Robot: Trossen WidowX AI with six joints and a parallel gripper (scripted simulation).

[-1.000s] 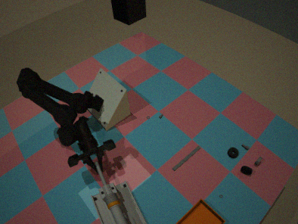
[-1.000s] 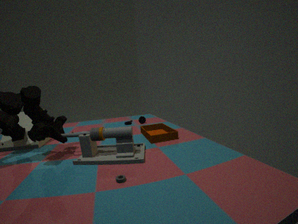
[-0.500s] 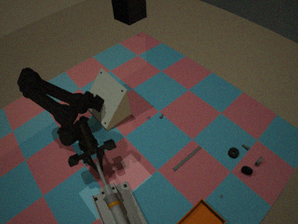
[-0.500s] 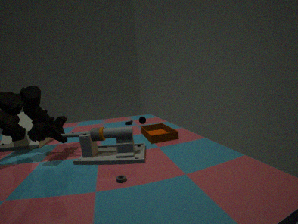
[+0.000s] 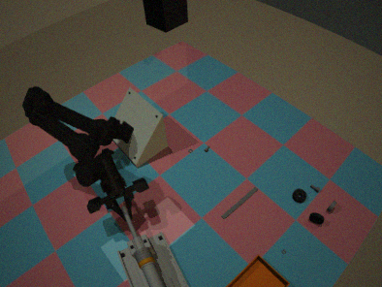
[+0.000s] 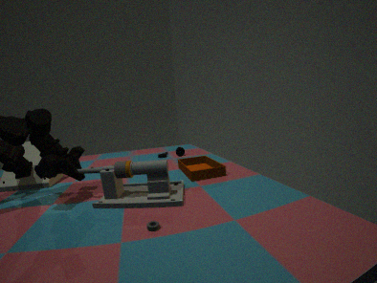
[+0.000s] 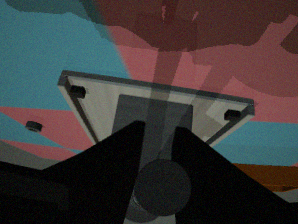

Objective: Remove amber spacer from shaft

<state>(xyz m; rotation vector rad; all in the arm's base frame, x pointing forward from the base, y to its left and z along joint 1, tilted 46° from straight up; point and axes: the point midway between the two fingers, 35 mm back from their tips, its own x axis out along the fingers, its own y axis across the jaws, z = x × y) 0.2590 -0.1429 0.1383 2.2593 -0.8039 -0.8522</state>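
Now: the shaft 6 cm ahead of my gripper tip, 2 cm to the right of it and 2 cm above it. The rest, counted from my gripper tip: orange tray 40 cm ahead, 8 cm to the left, 5 cm below; then grey bar 19 cm ahead, 30 cm to the left, 5 cm below; then amber spacer 14 cm ahead, 5 cm to the right, 2 cm above.
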